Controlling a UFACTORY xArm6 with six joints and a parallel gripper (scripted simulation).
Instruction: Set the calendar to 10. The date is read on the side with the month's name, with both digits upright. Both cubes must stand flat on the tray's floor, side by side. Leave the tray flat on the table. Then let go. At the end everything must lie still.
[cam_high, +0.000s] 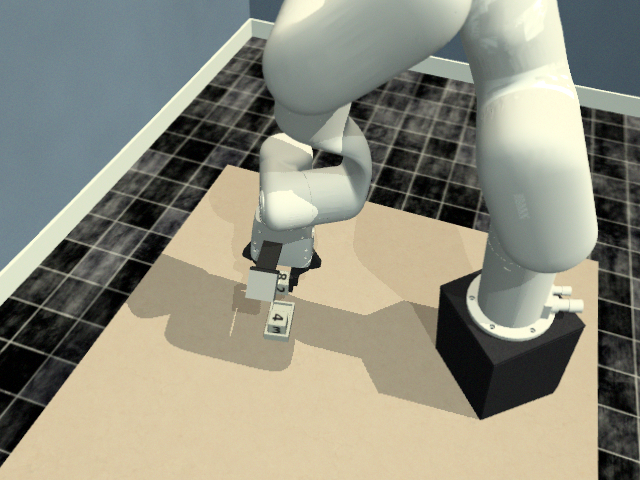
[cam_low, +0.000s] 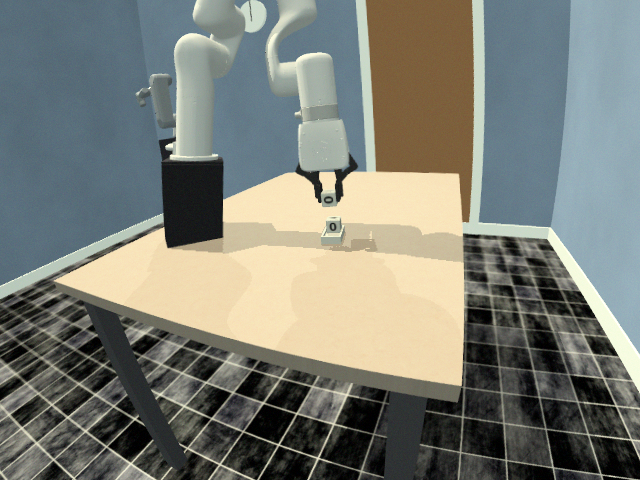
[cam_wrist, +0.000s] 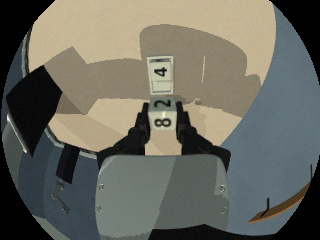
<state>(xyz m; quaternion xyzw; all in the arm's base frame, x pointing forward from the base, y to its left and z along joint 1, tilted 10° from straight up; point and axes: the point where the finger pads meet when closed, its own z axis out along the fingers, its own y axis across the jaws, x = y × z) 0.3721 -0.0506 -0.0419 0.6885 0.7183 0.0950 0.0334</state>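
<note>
My gripper is now 10 cm above the tray and 2 cm to the right of it. Round my hand: white cube (1 cm below).
</note>
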